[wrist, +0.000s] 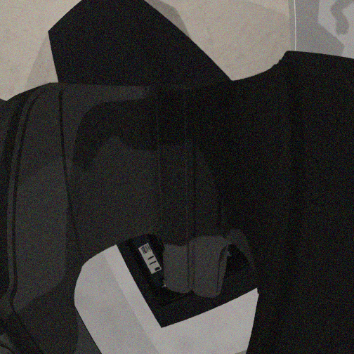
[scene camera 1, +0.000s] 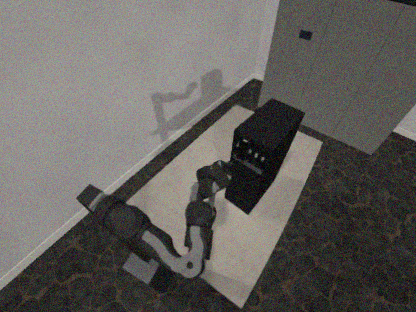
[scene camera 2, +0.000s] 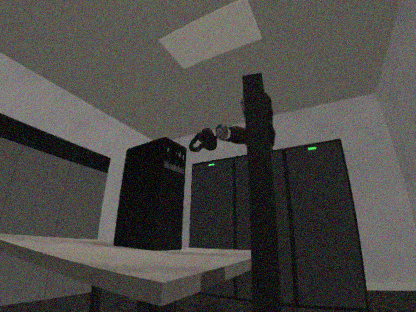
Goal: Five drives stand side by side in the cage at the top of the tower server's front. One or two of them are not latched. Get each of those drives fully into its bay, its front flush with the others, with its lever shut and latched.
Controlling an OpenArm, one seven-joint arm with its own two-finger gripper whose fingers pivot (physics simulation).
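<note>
The black tower server (scene camera 1: 272, 122) (scene camera 2: 149, 200) stands upright with the drive cage high on its front. The drives (scene camera 1: 256, 155) (scene camera 2: 174, 156) show there as small pale marks, too dim and grainy to tell their levers. In the wrist view, a drive with a white label (wrist: 149, 258) shows just left of my fingertips; the others are mostly hidden behind the gripper. My gripper (scene camera 1: 230, 171) (scene camera 2: 192, 147) (wrist: 202, 192) is shut and empty, its fingertips together close in front of the cage. Whether they touch a drive cannot be told.
The tower stands on a pale table (scene camera 1: 265, 225) (scene camera 2: 100, 257). A wall (scene camera 1: 100, 75) runs along the table's left side in scene camera 1. Grey cabinets (scene camera 1: 345, 75) stand behind the tower. Dark racks (scene camera 2: 320, 225) with green lights stand beyond the arm's post (scene camera 2: 262, 200).
</note>
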